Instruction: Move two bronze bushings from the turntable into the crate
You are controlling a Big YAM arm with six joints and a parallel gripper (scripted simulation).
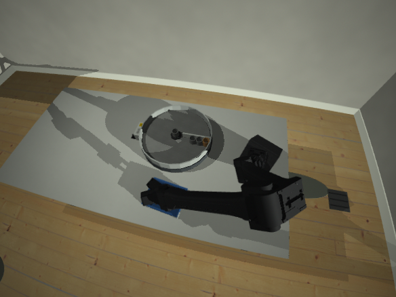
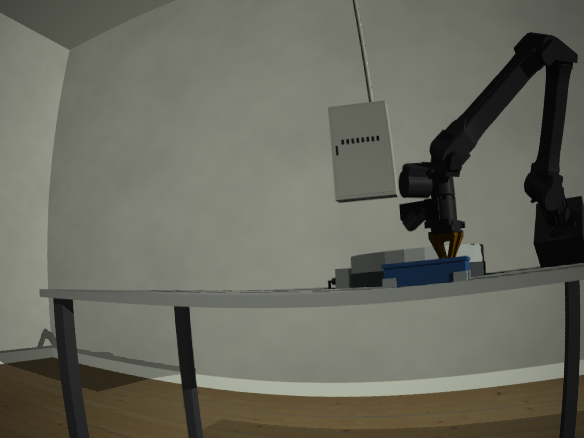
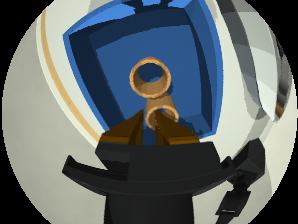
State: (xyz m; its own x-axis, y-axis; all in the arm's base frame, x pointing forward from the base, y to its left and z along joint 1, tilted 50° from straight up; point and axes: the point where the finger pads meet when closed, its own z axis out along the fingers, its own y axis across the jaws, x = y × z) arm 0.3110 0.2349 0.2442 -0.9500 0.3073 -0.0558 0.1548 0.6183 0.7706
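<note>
My gripper is now 50 mm short of the blue crate, 10 mm to the left of it and 10 mm above it. Round my hand: round grey turntable 170 mm ahead, 350 mm to the right, 10 mm above.
</note>
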